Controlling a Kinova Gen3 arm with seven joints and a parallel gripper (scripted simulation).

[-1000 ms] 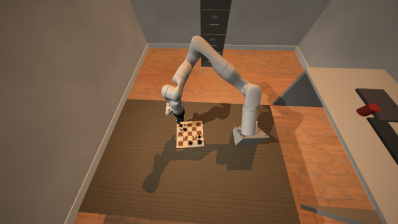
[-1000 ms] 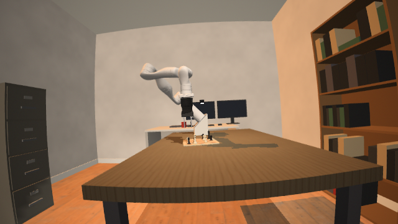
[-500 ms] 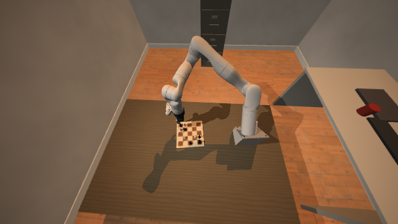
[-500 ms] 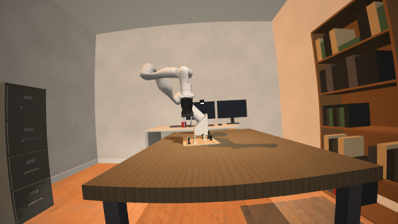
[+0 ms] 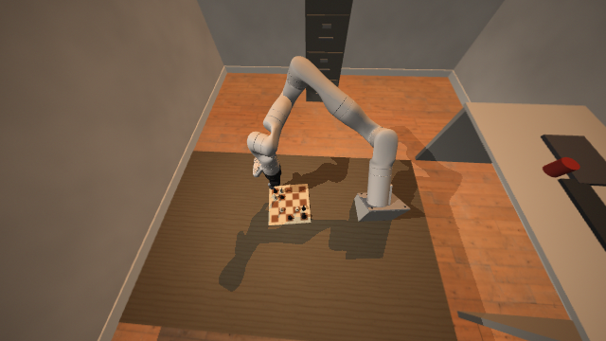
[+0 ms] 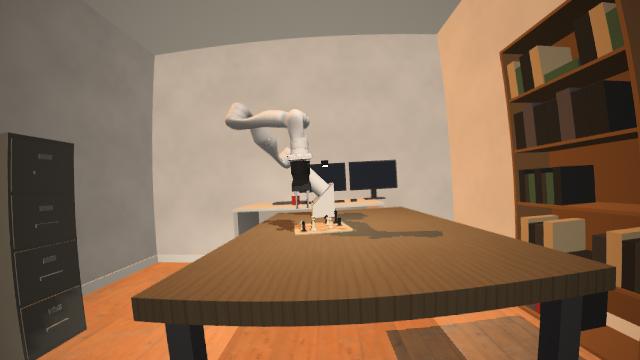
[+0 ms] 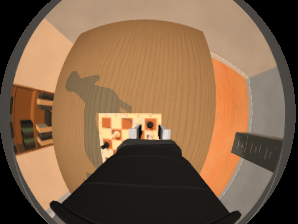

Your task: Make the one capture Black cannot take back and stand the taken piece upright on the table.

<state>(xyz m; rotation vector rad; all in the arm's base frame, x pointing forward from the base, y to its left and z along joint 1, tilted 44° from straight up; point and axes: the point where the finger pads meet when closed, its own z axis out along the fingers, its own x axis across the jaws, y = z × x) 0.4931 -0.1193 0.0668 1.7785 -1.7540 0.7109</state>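
Now: hand 90 mm above the black chess piece. Also, from my hand: small chessboard (110 mm below, 80 mm behind, 70 mm to the left).
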